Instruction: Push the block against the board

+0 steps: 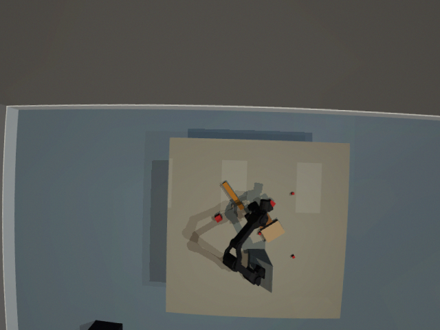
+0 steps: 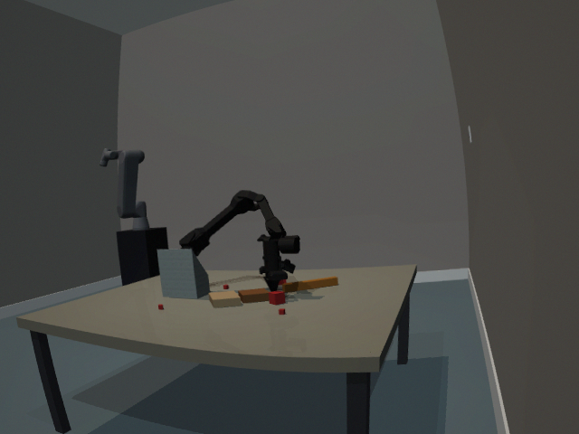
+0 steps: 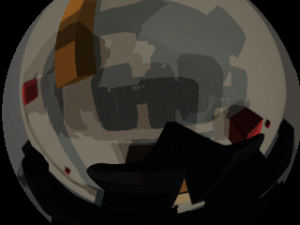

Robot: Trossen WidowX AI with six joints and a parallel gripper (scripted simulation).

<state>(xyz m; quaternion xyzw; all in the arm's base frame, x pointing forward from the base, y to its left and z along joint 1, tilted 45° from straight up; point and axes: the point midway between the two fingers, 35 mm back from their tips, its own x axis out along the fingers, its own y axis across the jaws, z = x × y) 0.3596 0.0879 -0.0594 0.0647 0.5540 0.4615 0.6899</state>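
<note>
Now: the square block 60 mm behind my gripper tip, 40 mm to the right of it and 10 mm above it. Also, from my gripper tip: board 90 mm ahead, 170 mm to the left, 10 mm above.
</note>
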